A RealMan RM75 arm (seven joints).
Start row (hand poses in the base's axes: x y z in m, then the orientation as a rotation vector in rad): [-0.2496, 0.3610, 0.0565, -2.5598, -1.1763, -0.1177]
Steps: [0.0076, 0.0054, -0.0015, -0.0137, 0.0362, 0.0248]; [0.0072, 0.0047, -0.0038, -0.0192, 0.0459, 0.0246]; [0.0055, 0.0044, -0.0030, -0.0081, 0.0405, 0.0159]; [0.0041, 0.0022, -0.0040, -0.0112, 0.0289, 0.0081]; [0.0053, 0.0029, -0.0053, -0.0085, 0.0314, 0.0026]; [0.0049, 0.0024, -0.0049, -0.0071, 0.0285, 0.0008]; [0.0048, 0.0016, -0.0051, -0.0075, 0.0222, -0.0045]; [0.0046, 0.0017, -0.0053, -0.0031, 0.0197, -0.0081]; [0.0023, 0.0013, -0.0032, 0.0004, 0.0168, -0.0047]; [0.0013, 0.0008, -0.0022, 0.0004, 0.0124, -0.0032]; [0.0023, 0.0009, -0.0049, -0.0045, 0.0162, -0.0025]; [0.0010, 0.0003, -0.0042, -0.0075, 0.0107, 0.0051]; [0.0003, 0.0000, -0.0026, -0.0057, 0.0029, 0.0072]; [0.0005, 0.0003, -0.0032, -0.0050, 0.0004, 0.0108]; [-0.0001, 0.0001, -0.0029, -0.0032, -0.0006, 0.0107]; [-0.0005, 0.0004, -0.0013, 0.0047, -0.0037, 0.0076]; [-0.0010, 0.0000, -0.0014, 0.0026, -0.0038, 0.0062]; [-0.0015, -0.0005, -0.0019, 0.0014, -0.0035, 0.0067]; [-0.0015, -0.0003, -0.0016, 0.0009, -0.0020, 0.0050]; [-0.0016, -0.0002, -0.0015, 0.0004, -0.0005, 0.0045]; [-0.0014, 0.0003, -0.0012, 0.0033, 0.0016, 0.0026]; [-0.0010, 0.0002, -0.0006, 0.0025, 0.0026, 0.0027]
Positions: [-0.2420, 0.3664, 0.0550, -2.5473, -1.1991, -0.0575]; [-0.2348, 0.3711, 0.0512, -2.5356, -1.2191, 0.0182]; [-0.2293, 0.3755, 0.0482, -2.5199, -1.2261, 0.0780]; [-0.2252, 0.3777, 0.0442, -2.5146, -1.2280, 0.1231]; [-0.2199, 0.3806, 0.0389, -2.5087, -1.2210, 0.1681]; [-0.2150, 0.3830, 0.0340, -2.5032, -1.2123, 0.2080]; [-0.2102, 0.3846, 0.0289, -2.5031, -1.1992, 0.2390]; [-0.2056, 0.3863, 0.0236, -2.5019, -1.1817, 0.2630]; [-0.2033, 0.3876, 0.0204, -2.4970, -1.1691, 0.2820]; [-0.2020, 0.3884, 0.0182, -2.4930, -1.1601, 0.2959]; [-0.1997, 0.3893, 0.0133, -2.4912, -1.1511, 0.3178]; [-0.1987, 0.3896, 0.0091, -2.4904, -1.1543, 0.3370]; [-0.1984, 0.3896, 0.0065, -2.4904, -1.1630, 0.3462]; [-0.1979, 0.3899, 0.0033, -2.4891, -1.1772, 0.3529]; [-0.1980, 0.3900, 0.0004, -2.4867, -1.1915, 0.3572]; [-0.1985, 0.3904, -0.0009, -2.4805, -1.2022, 0.3516]; [-0.1995, 0.3904, -0.0023, -2.4768, -1.2113, 0.3469]; [-0.2010, 0.3899, -0.0042, -2.4737, -1.2211, 0.3435]; [-0.2025, 0.3896, -0.0058, -2.4712, -1.2282, 0.3418]; [-0.2041, 0.3894, -0.0073, -2.4687, -1.2341, 0.3421]; [-0.2055, 0.3897, -0.0085, -2.4638, -1.2364, 0.3424]; [-0.2065, 0.3899, -0.0091, -2.4590, -1.2385, 0.3445]
